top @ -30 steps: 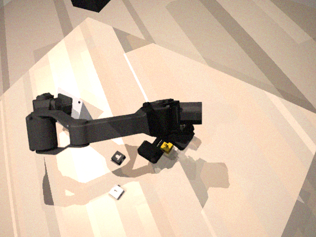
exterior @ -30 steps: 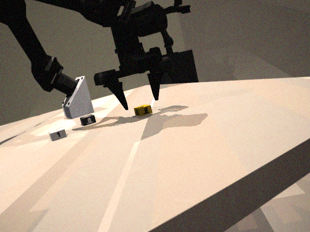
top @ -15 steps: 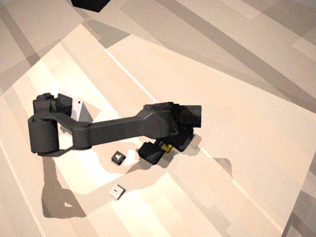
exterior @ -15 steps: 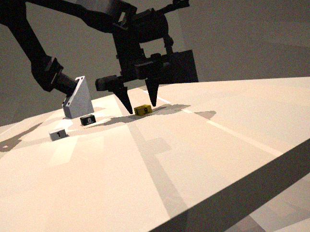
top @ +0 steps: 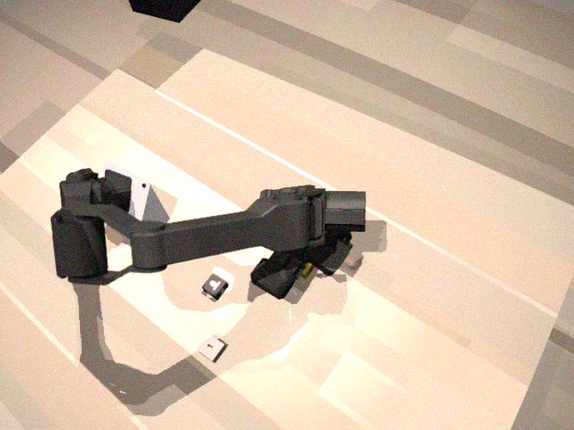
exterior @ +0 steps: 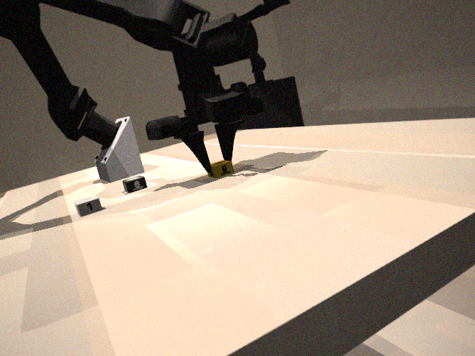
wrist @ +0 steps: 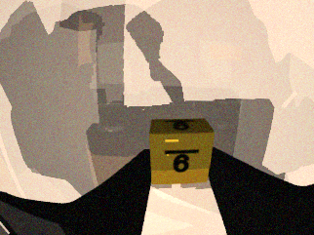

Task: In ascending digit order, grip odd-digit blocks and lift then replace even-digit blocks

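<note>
Right now my gripper tip is right at the yellow block. From my gripper tip the other things lie so: dark block (12 cm behind, 10 cm to the right); white block (6 cm behind, 20 cm to the right).
</note>
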